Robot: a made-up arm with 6 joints.
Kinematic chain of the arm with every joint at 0, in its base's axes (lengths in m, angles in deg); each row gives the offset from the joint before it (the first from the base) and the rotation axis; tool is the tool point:
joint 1: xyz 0 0 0.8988 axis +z
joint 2: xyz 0.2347 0 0 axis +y
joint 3: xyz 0 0 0.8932 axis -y
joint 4: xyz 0 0 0.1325 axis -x
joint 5: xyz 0.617 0 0 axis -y
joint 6: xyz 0.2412 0 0 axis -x
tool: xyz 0 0 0
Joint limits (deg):
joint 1: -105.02..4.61
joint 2: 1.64..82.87
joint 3: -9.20..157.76
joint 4: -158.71..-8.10
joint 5: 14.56..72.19
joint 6: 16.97..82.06
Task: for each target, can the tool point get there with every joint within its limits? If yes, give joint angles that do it. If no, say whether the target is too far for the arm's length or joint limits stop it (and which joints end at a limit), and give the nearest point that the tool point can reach.
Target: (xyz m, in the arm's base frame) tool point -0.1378 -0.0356 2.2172
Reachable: yes | joints -71.03 23.58 141.86 -41.22 63.17 44.88
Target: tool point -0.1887 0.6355 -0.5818
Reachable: no: joint limits stop it (at a limit: joint 1, joint 2, joint 3, joint 4) | nearest point 1.0686 0.0244 0.2224 | short by 1.613 m
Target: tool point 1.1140 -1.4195 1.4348
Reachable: yes | joints -48.03 56.58 40.72 -42.07 48.47 45.87
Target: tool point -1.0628 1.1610 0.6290
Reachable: no: joint limits stop it (at a limit: joint 2, joint 3, joint 4) | nearest point -0.3531 0.3857 1.7467 | short by 1.534 m
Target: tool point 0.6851 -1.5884 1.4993
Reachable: yes | joints -60.54 52.44 40.68 -66.37 56.68 75.65
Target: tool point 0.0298 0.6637 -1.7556
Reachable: no: too far | nearest point 1.1479 0.0638 0.1632 | short by 2.300 m
